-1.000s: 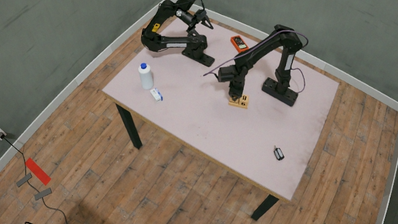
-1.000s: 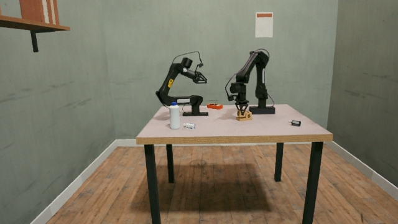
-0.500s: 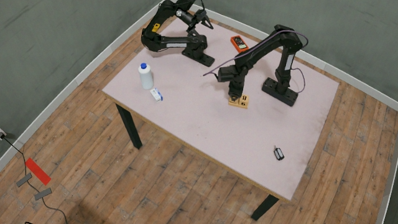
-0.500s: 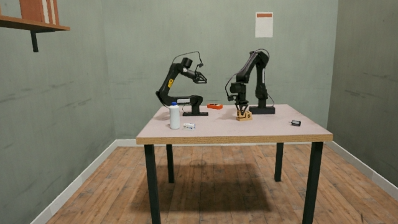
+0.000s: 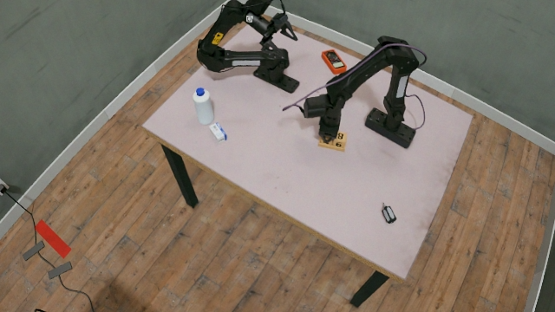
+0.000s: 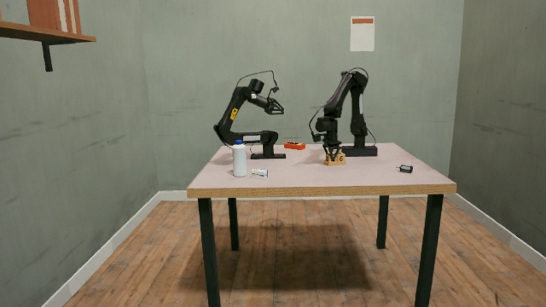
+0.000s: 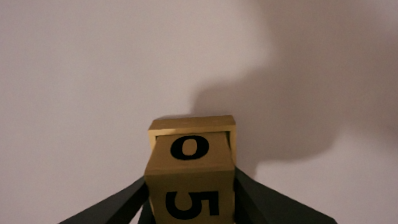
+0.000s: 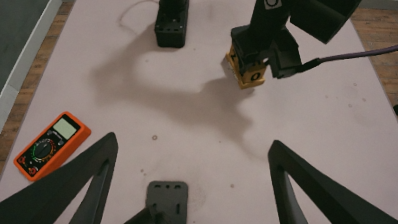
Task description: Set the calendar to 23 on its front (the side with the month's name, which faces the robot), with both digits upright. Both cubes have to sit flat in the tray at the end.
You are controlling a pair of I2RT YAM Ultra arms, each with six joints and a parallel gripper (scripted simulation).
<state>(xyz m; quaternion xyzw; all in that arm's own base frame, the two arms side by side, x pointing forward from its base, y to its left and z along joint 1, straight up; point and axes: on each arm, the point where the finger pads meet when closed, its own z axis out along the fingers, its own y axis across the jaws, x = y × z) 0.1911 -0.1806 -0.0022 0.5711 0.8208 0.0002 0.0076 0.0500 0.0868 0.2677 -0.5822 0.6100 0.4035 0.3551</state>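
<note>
Right now the wooden tray is 1 cm behind my left hand, 2 cm to the left of it and 3 cm below it. Round my left hand: number cube 1 cm behind, 4 cm to the left; white bottle 15 cm ahead, 46 cm to the right, 4 cm above; black object 16 cm ahead, 33 cm to the left, 2 cm below.
</note>
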